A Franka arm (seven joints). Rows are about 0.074 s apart.
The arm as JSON. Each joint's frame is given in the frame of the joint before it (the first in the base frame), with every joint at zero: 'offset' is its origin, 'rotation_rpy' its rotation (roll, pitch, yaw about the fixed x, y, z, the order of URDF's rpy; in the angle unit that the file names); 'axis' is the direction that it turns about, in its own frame. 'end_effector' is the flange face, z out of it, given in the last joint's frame.
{
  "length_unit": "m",
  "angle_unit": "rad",
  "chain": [
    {
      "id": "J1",
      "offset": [
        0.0,
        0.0,
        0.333
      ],
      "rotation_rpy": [
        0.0,
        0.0,
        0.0
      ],
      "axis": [
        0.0,
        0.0,
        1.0
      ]
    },
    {
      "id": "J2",
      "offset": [
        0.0,
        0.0,
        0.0
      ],
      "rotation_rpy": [
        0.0,
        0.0,
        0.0
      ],
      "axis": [
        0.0,
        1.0,
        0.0
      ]
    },
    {
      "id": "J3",
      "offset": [
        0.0,
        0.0,
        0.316
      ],
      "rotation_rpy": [
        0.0,
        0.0,
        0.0
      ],
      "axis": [
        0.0,
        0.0,
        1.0
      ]
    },
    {
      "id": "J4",
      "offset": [
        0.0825,
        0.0,
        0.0
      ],
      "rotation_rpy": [
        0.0,
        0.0,
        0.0
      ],
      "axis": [
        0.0,
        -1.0,
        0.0
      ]
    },
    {
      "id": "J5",
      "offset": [
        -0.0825,
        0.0,
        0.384
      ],
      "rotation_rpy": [
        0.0,
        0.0,
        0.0
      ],
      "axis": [
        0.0,
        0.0,
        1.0
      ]
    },
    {
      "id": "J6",
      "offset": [
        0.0,
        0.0,
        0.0
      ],
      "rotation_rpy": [
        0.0,
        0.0,
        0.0
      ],
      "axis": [
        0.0,
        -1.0,
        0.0
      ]
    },
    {
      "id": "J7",
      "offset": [
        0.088,
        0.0,
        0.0
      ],
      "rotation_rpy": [
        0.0,
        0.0,
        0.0
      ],
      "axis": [
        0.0,
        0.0,
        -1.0
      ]
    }
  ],
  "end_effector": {
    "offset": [
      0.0,
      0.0,
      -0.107
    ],
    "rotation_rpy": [
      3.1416,
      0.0,
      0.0
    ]
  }
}
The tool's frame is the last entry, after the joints.
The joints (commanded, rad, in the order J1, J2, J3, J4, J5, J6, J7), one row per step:
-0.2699 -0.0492 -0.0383 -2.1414 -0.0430 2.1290 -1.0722
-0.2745 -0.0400 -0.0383 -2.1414 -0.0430 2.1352 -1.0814
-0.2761 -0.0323 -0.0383 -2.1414 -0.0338 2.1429 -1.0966
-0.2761 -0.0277 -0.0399 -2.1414 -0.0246 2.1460 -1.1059
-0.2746 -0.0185 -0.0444 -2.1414 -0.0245 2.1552 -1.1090
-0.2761 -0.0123 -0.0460 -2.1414 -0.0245 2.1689 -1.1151
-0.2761 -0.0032 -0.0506 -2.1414 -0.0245 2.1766 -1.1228
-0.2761 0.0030 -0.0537 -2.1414 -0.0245 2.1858 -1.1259
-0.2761 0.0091 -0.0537 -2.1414 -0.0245 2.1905 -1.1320
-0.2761 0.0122 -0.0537 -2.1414 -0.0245 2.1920 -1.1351
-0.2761 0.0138 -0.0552 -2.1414 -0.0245 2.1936 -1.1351
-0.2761 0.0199 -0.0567 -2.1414 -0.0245 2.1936 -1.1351
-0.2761 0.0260 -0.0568 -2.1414 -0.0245 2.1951 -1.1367
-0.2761 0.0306 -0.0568 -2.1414 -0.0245 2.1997 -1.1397
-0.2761 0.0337 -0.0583 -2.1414 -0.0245 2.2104 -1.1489
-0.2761 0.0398 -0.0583 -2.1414 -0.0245 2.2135 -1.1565
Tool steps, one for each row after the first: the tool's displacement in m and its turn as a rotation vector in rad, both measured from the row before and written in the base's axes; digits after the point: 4 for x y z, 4 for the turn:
0.0007 -0.0027 -0.0043 0.0005 0.0033 0.0048
0.0013 -0.0008 -0.0034 0.0070 -0.0018 0.0091
0.0005 -0.0006 -0.0022 0.0077 -0.0007 0.0030
0.0012 -0.0020 -0.0041 -0.0002 0.0001 0.0002
0.0013 -0.0021 -0.0021 -0.0026 -0.0069 0.0033
0.0006 -0.0028 -0.0042 -0.0001 0.0017 0.0032
0.0008 -0.0020 -0.0025 -0.0013 -0.0027 0.0002
0.0009 -0.0003 -0.0029 0.0000 0.0016 0.0062
0.0004 -0.0001 -0.0015 0.0003 0.0017 0.0031
0.0000 -0.0008 -0.0007 -0.0001 0.0000 -0.0015
0.0001 -0.0009 -0.0033 0.0016 0.0059 -0.0015
0.0005 -0.0002 -0.0032 0.0012 0.0045 0.0015
0.0007 -0.0002 -0.0021 -0.0002 0.0001 0.0031
0.0010 -0.0012 -0.0007 -0.0028 -0.0069 0.0079
0.0006 -0.0002 -0.0031 0.0005 0.0032 0.0077

